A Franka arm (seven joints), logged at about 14 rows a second.
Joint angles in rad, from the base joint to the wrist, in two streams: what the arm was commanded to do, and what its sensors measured. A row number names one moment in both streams.
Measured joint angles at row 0:
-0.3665, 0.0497, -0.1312, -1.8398, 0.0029, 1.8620, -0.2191
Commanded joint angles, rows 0 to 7:
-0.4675, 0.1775, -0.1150, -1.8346, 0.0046, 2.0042, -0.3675
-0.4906, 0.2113, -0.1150, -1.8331, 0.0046, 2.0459, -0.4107
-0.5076, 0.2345, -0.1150, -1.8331, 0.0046, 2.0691, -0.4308
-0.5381, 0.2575, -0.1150, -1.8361, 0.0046, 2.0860, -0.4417
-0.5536, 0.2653, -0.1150, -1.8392, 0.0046, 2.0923, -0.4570
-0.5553, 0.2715, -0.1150, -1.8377, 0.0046, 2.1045, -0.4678
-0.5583, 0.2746, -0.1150, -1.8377, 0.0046, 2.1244, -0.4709
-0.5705, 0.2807, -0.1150, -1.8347, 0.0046, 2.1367, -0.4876
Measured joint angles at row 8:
-0.5484, 0.2834, -0.1317, -1.8392, 0.0026, 2.1124, -0.4613
